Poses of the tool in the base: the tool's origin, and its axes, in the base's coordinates. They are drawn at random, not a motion.
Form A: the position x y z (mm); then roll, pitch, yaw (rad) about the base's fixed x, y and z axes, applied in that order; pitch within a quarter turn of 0, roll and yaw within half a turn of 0.
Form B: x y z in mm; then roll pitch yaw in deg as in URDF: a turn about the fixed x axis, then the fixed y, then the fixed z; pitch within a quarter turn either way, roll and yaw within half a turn. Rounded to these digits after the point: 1 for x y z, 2 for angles.
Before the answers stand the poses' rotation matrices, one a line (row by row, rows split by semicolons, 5 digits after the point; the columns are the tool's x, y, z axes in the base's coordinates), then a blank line. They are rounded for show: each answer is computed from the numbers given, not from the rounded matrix.
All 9 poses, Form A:
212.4 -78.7 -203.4 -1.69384 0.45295 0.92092
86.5 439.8 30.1 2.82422 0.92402 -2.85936
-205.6 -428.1 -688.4 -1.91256 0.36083 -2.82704
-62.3 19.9 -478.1 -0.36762 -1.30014 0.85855
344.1 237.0 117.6 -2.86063 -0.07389 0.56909
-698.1 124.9 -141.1 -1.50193 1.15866 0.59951
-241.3 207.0 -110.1 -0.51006 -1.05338 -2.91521
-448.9 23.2 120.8 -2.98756 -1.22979 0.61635
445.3 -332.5 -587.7 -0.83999 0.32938 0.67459
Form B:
0.54407 -0.16508 -0.82264; 0.71587 -0.42005 0.55775; -0.43762 -0.89236 -0.11036
-0.57878 -0.50378 0.64127; -0.16783 0.84311 0.51088; -0.79803 0.18806 -0.57252
-0.88970 0.21262 0.40402; -0.28947 0.42162 -0.85933; -0.35305 -0.88149 -0.31357
0.17473 -0.48000 -0.85969; 0.20237 0.87199 -0.44573; 0.96360 -0.09609 0.24950
0.84009 0.53498 -0.08967; 0.53740 -0.79833 0.27180; 0.07382 -0.27652 -0.95817
0.33071 -0.79351 -0.51085; 0.22602 -0.45896 0.85923; -0.91627 -0.39962 0.02756
-0.48202 -0.21761 0.84871; -0.11102 -0.94569 -0.30553; 0.86910 -0.24150 0.43168
0.27290 0.68920 0.67121; 0.19332 -0.72275 0.66352; 0.94242 -0.05131 -0.33048
0.73898 -0.60499 -0.29647; 0.59100 0.37084 0.71638; -0.32346 -0.70461 0.63159

212.4 -78.7 -203.4 -97.05 25.95 52.76
86.5 439.8 30.1 161.82 52.94 -163.83
-205.6 -428.1 -688.4 -109.58 20.67 -161.98
-62.3 19.9 -478.1 -21.06 -74.49 49.19
344.1 237.0 117.6 -163.90 -4.23 32.61
-698.1 124.9 -141.1 -86.05 66.39 34.35
-241.3 207.0 -110.1 -29.22 -60.35 -167.03
-448.9 23.2 120.8 -171.17 -70.46 35.31
445.3 -332.5 -587.7 -48.13 18.87 38.65

